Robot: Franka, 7 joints.
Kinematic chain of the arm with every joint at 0, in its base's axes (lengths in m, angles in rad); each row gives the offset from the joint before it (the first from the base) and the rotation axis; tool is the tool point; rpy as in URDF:
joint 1: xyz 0 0 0.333 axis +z
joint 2: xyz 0 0 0 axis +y
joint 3: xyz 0 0 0.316 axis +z
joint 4: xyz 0.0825 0 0 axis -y
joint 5: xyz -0.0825 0 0.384 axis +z
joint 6: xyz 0 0 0 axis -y
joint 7: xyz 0.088 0 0 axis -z
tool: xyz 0 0 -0.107 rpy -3.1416 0 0
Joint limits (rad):
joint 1: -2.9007..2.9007
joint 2: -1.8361..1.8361
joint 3: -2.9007..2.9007
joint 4: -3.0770..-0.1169
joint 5: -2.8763..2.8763
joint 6: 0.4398..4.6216
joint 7: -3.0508..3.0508
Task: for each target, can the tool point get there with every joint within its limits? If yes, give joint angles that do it. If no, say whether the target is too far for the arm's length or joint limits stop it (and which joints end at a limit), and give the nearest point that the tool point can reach.
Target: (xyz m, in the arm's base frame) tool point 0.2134 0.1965 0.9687
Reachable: yes | joints -1.4010 -0.4589 0.6579 -0.4897 -2.2524 4.1313 -1.6038
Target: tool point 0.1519 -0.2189 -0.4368
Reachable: no: joint limits stop it (at a limit: joint 2) | nearest point 0.1531 -0.2206 -0.3606 | short by 0.076 m
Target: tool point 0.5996 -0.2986 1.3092
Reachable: no: too far | nearest point 0.4345 -0.2164 1.0404 | short by 0.326 m
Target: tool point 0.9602 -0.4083 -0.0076
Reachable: no: too far | nearest point 0.7505 -0.3191 0.0668 | short by 0.240 m
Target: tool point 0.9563 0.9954 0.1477
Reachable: no: too far | nearest point 0.5891 0.6132 0.2189 | short by 0.535 m
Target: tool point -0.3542 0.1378 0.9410
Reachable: yes | joints 0.3611 -0.0794 1.9243 -0.7460 -1.8962 3.9796 -1.3050
